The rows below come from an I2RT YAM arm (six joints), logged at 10 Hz.
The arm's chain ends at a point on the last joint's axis. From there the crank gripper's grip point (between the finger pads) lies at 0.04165 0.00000 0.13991 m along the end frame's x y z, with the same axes.
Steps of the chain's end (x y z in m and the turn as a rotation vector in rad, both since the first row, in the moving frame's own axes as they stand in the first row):
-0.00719 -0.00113 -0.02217 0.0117 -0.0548 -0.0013
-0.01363 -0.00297 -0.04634 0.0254 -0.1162 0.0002
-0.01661 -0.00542 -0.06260 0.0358 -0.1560 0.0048
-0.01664 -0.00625 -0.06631 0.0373 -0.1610 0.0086
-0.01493 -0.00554 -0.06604 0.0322 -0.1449 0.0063
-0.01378 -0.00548 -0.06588 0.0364 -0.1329 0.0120
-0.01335 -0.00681 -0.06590 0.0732 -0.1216 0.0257
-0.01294 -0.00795 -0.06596 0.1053 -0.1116 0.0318
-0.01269 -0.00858 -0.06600 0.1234 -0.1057 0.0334
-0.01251 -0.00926 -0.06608 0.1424 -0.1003 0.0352
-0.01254 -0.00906 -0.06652 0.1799 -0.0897 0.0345
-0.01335 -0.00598 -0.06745 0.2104 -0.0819 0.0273
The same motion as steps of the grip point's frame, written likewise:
-0.01492 -0.00283 -0.02011 0.0117 -0.0548 -0.0013
-0.03013 -0.00657 -0.04250 0.0254 -0.1162 0.0002
-0.03884 -0.01038 -0.05792 0.0358 -0.1560 0.0048
-0.03958 -0.01131 -0.06153 0.0373 -0.1610 0.0086
-0.03555 -0.00993 -0.06156 0.0322 -0.1449 0.0063
-0.03265 -0.01027 -0.06168 0.0364 -0.1329 0.0120
-0.03049 -0.01635 -0.06222 0.0732 -0.1216 0.0257
-0.02854 -0.02180 -0.06290 0.1053 -0.1116 0.0318
-0.02738 -0.02490 -0.06337 0.1234 -0.1057 0.0334
-0.02635 -0.02816 -0.06394 0.1424 -0.1003 0.0352
-0.02476 -0.03318 -0.06550 0.1799 -0.0897 0.0345
-0.02446 -0.03455 -0.06750 0.2104 -0.0819 0.0273

